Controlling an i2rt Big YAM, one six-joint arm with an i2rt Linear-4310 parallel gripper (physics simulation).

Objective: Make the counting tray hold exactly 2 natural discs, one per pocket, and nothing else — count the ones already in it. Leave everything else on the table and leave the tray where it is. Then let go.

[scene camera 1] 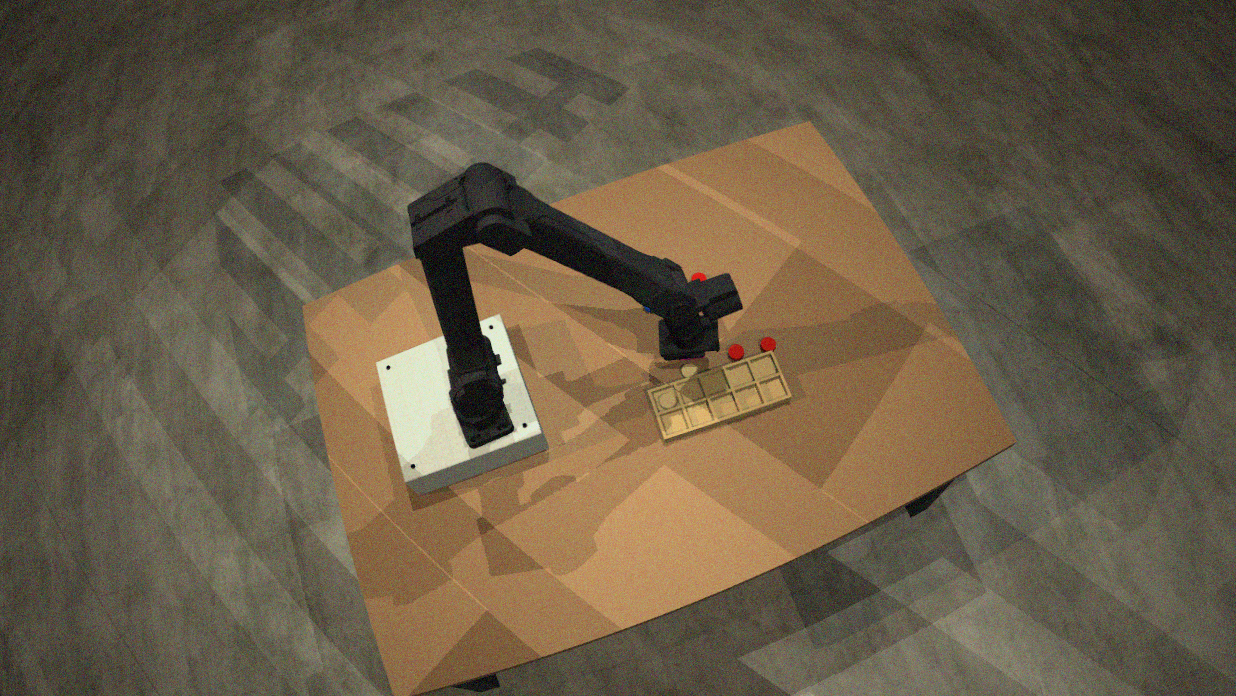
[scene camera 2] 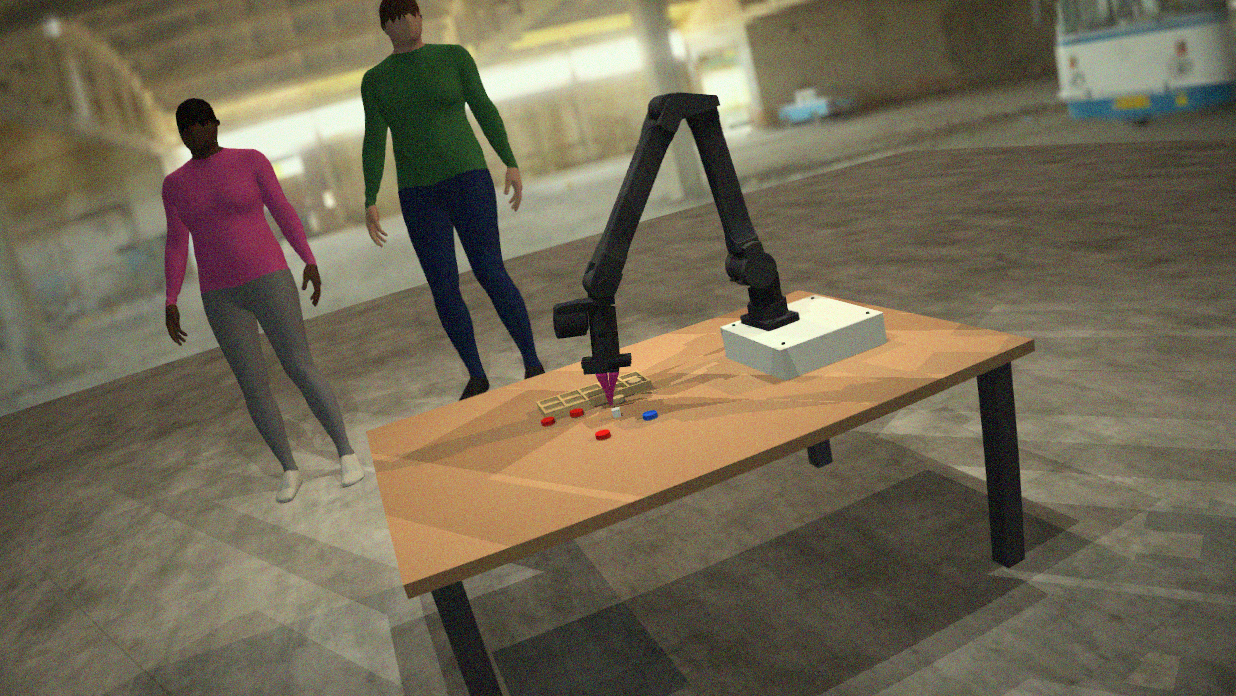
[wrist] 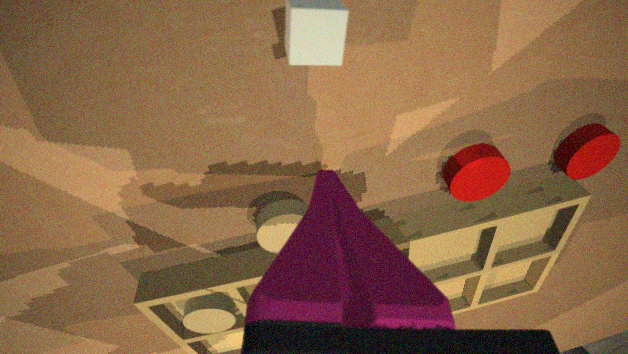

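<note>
The tan counting tray [scene camera 1: 729, 421] [wrist: 200, 274] has two rows of pockets. One natural disc [scene camera 1: 667, 398] [wrist: 209, 320] lies in its back-left corner pocket in scene camera 1. Another natural disc [scene camera 1: 688, 370] [wrist: 275, 237] lies on the table beside the tray's back wall, partly covered by my finger in the wrist view. My gripper [scene camera 2: 612, 402] [wrist: 324, 180] is shut and empty, its magenta tips above the table close behind the tray and near the loose disc. The fingers hide some pockets in the wrist view.
Two red discs [scene camera 1: 736, 351] [scene camera 1: 767, 344] [wrist: 479, 175] [wrist: 590, 152] lie along the tray's back side. A third red disc [scene camera 1: 698, 277] [scene camera 2: 602, 434], a blue disc [scene camera 1: 646, 308] [scene camera 2: 650, 415] and a white cube [scene camera 2: 615, 412] [wrist: 317, 36] lie farther from the tray.
</note>
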